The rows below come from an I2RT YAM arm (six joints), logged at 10 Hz.
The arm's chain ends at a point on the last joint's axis. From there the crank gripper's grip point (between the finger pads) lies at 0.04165 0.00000 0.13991 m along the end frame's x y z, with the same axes.
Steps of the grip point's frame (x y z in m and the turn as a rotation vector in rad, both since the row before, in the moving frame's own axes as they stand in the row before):
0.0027, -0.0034, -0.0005, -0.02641, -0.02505, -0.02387
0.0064, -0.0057, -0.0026, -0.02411, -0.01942, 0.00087
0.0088, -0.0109, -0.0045, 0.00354, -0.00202, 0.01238
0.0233, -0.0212, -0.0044, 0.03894, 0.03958, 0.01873
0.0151, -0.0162, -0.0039, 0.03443, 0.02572, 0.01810
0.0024, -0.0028, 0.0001, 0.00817, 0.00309, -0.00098
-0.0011, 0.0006, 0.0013, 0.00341, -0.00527, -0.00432
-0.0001, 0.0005, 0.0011, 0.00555, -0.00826, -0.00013
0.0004, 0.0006, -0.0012, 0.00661, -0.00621, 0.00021
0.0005, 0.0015, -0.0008, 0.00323, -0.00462, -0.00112
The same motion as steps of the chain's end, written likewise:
0.0062, -0.0062, -0.0015, -0.02641, -0.02505, -0.02387
0.0091, -0.0091, -0.0033, -0.02411, -0.01942, 0.00087
0.0091, -0.0109, -0.0046, 0.00354, -0.00202, 0.01238
0.0178, -0.0166, -0.0026, 0.03894, 0.03958, 0.01873
0.0115, -0.0122, -0.0027, 0.03443, 0.02572, 0.01810
0.0020, -0.0016, 0.0002, 0.00817, 0.00309, -0.00098
-0.0004, 0.0013, 0.0011, 0.00341, -0.00527, -0.00432
0.0011, 0.0013, 0.0008, 0.00555, -0.00826, -0.00013
0.0013, 0.0015, -0.0015, 0.00661, -0.00621, 0.00021
0.0011, 0.0020, -0.0010, 0.00323, -0.00462, -0.00112

